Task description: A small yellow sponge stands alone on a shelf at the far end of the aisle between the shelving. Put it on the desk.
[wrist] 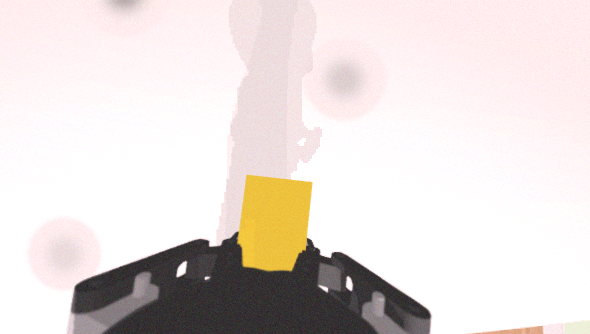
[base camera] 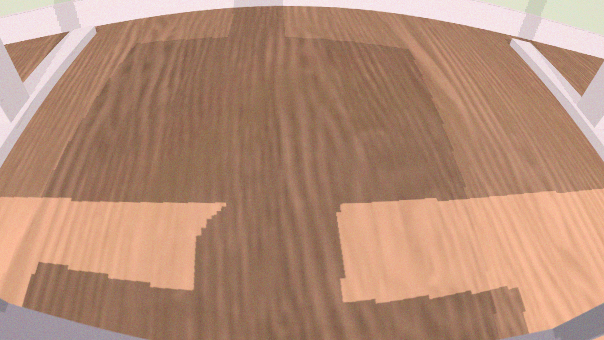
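Note:
A white desk (wrist: 441, 148) is part of the robot's scene, as is the gripper (wrist: 273, 239). There is a yellow sponge (wrist: 273, 229) as well, but in the base camera view the sponge is out of frame.

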